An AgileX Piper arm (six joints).
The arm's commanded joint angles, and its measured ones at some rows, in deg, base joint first. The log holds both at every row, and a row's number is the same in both.
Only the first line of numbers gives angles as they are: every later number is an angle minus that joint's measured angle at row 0.
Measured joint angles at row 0: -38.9 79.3 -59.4 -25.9 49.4 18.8
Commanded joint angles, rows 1 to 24: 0.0 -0.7 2.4 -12.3 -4.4 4.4; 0.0 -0.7 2.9 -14.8 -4.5 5.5; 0.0 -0.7 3.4 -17.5 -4.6 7.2; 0.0 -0.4 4.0 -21.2 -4.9 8.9; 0.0 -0.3 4.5 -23.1 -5.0 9.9; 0.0 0.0 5.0 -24.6 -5.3 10.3; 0.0 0.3 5.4 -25.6 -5.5 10.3; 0.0 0.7 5.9 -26.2 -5.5 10.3; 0.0 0.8 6.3 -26.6 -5.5 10.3; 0.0 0.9 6.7 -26.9 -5.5 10.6; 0.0 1.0 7.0 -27.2 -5.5 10.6; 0.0 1.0 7.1 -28.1 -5.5 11.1; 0.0 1.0 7.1 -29.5 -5.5 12.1; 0.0 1.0 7.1 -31.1 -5.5 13.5; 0.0 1.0 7.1 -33.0 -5.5 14.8; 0.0 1.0 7.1 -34.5 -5.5 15.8; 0.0 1.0 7.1 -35.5 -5.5 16.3; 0.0 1.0 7.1 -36.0 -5.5 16.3; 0.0 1.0 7.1 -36.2 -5.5 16.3; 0.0 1.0 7.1 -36.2 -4.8 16.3; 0.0 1.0 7.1 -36.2 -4.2 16.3; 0.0 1.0 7.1 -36.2 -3.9 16.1; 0.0 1.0 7.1 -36.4 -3.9 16.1; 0.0 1.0 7.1 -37.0 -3.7 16.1
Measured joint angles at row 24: 0.0 1.1 6.9 -35.0 -4.4 15.7
